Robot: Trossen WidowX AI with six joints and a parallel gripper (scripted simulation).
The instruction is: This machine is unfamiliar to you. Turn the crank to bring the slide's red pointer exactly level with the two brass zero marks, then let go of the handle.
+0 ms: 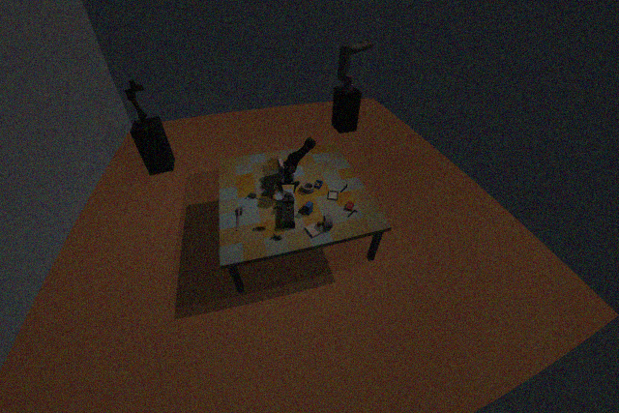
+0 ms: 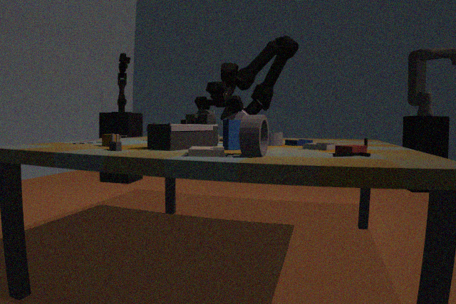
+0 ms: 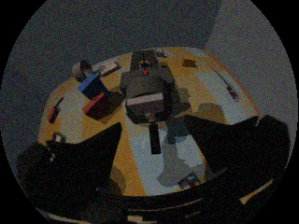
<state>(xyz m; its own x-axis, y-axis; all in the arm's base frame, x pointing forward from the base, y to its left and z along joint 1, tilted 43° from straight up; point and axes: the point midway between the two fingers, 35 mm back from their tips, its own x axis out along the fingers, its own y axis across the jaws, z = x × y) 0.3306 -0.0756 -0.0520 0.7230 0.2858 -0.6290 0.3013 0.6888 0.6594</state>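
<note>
My gripper tip is 2 cm past the dark crank handle, 1 cm to the right of it and 3 cm above it. Also, from my gripper tip: blue block (17 cm ahead, 12 cm to the left, 5 cm below); red pointer (11 cm ahead, 3 cm to the right, 1 cm below); yellow block (21 cm ahead, 29 cm to the right, 7 cm below).
</note>
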